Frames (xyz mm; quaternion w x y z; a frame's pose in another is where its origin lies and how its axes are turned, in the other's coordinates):
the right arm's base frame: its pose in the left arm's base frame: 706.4 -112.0 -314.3 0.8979 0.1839 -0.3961 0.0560
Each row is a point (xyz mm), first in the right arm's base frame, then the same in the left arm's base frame.
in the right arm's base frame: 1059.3 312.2 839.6
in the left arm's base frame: 769.9 -185.2 1069.6
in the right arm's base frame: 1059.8 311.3 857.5
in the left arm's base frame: 758.1 -192.7 1080.8
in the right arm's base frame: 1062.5 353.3 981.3
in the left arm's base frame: 664.1 -200.3 1171.3
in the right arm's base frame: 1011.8 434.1 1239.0
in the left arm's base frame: 431.8 -219.7 1316.7
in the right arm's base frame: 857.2 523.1 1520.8
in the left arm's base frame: 110.1 -235.9 1403.4
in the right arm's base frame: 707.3 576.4 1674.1
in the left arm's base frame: -110.8 -237.2 1403.7
